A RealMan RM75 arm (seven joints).
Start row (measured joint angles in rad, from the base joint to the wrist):
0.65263, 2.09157, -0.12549, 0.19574, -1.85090, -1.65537, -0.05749
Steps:
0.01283, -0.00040, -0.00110, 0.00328, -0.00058, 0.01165, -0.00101
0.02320, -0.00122, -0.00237, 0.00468, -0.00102, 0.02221, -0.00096
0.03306, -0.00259, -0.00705, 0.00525, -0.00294, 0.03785, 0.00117
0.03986, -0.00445, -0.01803, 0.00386, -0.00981, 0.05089, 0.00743
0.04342, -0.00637, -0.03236, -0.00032, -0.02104, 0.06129, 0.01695
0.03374, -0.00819, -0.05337, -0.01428, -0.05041, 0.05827, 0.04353
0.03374, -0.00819, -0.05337, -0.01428, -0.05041, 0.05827, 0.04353
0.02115, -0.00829, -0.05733, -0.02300, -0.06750, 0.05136, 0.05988
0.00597, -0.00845, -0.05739, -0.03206, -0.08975, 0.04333, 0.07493
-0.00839, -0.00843, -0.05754, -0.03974, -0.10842, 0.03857, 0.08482
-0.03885, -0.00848, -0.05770, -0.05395, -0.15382, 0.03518, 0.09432
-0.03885, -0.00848, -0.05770, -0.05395, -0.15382, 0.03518, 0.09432
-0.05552, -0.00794, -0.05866, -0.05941, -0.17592, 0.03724, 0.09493
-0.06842, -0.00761, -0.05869, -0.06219, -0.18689, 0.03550, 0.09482
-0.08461, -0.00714, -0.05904, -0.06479, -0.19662, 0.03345, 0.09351
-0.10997, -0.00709, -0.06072, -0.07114, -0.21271, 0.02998, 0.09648
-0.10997, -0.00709, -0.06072, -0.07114, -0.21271, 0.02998, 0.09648
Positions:
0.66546, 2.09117, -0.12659, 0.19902, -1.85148, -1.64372, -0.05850
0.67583, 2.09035, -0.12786, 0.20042, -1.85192, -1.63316, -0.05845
0.68569, 2.08898, -0.13254, 0.20099, -1.85384, -1.61752, -0.05632
0.69249, 2.08712, -0.14352, 0.19960, -1.86071, -1.60448, -0.05006
0.69605, 2.08520, -0.15785, 0.19542, -1.87194, -1.59408, -0.04054
0.68637, 2.08338, -0.17886, 0.18146, -1.90131, -1.59710, -0.01396
0.68637, 2.08338, -0.17886, 0.18146, -1.90131, -1.59710, -0.01396
0.67378, 2.08328, -0.18282, 0.17274, -1.91840, -1.60401, 0.00239
0.65860, 2.08312, -0.18288, 0.16368, -1.94065, -1.61204, 0.01744
0.64424, 2.08314, -0.18303, 0.15600, -1.95932, -1.61680, 0.02733
0.61378, 2.08309, -0.18319, 0.14179, -2.00472, -1.62019, 0.03683
0.61378, 2.08309, -0.18319, 0.14179, -2.00472, -1.62019, 0.03683
0.59711, 2.08363, -0.18415, 0.13633, -2.02682, -1.61813, 0.03744
0.58421, 2.08396, -0.18418, 0.13355, -2.03779, -1.61987, 0.03733
0.56802, 2.08443, -0.18453, 0.13095, -2.04752, -1.62192, 0.03602
0.54266, 2.08448, -0.18621, 0.12460, -2.06361, -1.62539, 0.03899
0.54266, 2.08448, -0.18621, 0.12460, -2.06361, -1.62539, 0.03899

